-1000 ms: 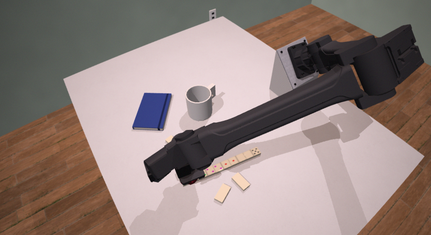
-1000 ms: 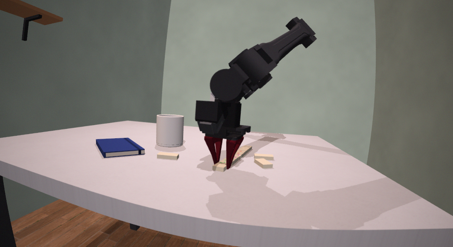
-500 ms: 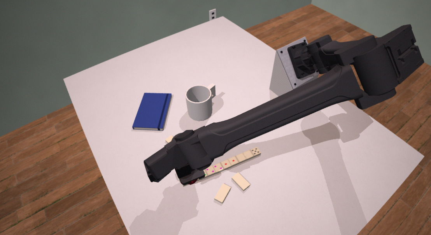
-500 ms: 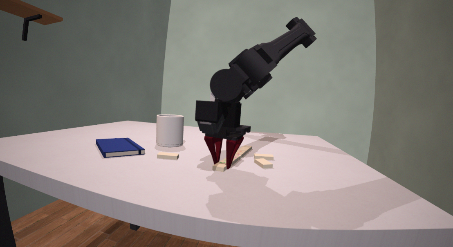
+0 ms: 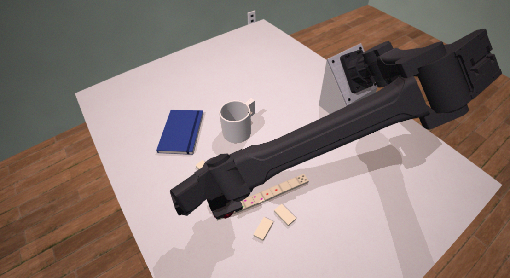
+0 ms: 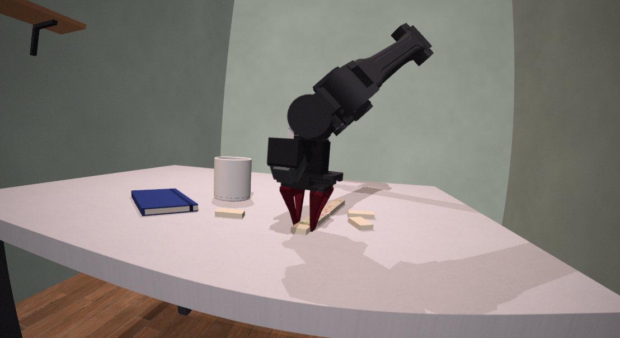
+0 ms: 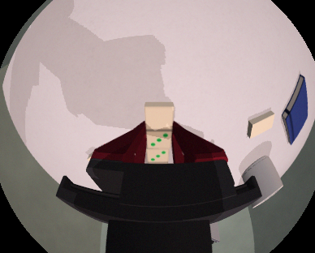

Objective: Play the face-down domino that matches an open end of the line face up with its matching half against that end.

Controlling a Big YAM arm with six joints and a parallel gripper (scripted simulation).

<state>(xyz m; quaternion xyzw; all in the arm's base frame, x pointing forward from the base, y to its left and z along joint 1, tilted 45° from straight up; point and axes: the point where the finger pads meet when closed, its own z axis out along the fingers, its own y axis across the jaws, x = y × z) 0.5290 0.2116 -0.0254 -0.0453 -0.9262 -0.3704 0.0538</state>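
Now: hand right at the domino. Round my hand: white mug 220 mm to the right, 160 mm behind, 30 mm above; then blue notebook 320 mm to the right, 10 mm behind.
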